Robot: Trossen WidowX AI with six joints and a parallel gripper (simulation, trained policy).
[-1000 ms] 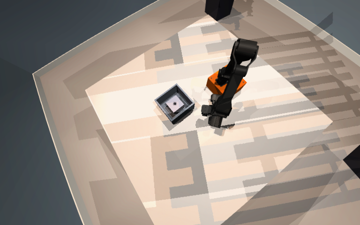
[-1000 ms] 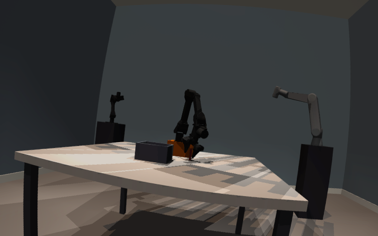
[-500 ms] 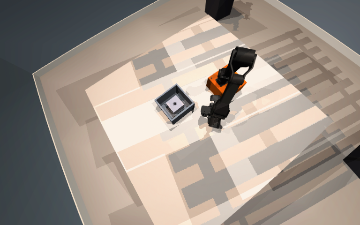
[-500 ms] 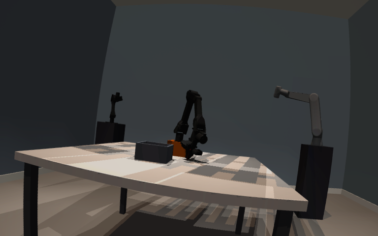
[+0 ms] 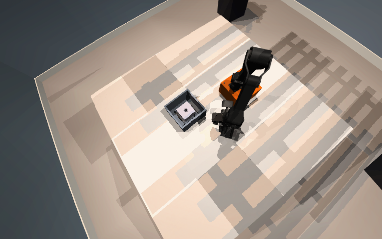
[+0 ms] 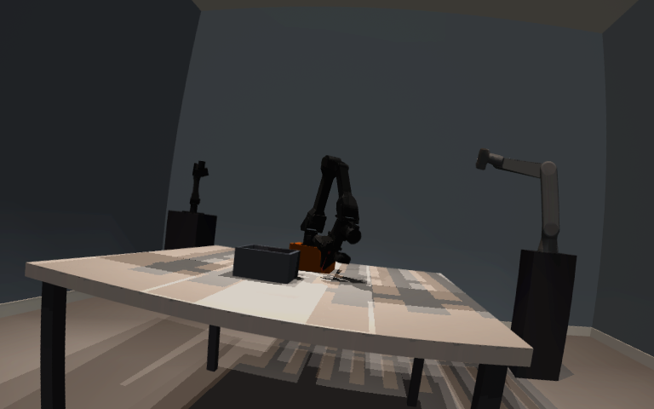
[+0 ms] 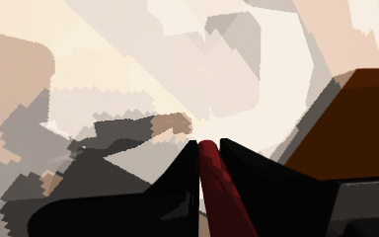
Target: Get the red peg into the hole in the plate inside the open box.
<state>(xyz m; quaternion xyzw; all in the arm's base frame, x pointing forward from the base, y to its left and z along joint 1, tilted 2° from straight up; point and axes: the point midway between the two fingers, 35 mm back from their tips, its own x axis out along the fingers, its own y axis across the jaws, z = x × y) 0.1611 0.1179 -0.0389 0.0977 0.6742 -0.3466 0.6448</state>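
The pale plate lies 180 mm ahead of my gripper tip, 150 mm to the right of it and 10 mm above it. Also, from my gripper tip: red peg: 30 mm above, 10 mm to the left; then dark grey box: 180 mm ahead, 150 mm to the right, 10 mm below.
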